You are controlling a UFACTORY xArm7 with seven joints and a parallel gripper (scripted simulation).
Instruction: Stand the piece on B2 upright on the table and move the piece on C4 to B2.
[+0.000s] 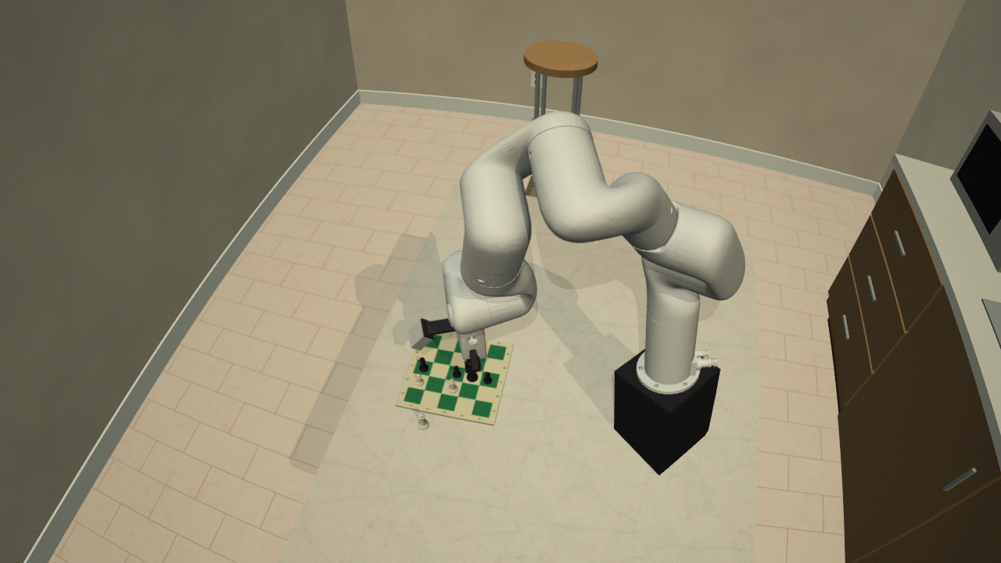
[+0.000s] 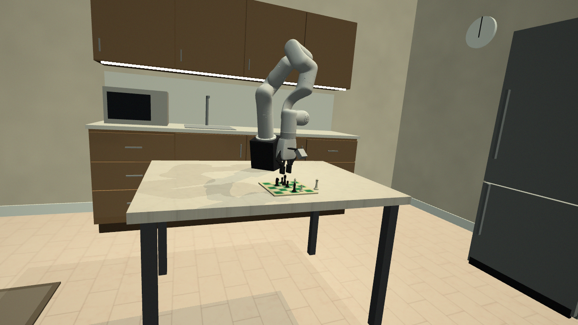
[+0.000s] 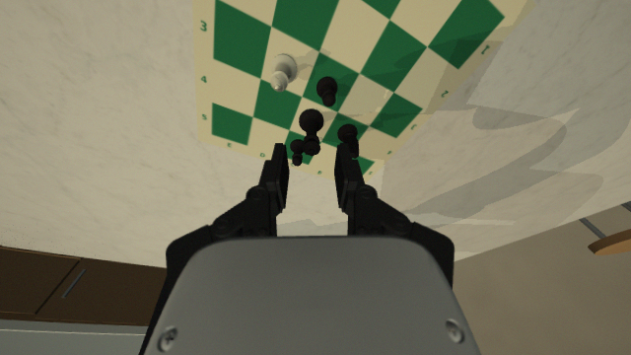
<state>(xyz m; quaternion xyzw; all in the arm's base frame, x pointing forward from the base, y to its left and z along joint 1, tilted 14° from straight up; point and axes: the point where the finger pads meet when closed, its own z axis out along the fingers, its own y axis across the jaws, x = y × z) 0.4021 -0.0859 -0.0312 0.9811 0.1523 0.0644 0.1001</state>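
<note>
My hand is 50 mm above the black chess piece. Round my hand: chessboard 40 mm ahead, 10 mm to the right, 80 mm below; black piece 110 mm ahead, 10 mm to the right, 60 mm below.
</note>
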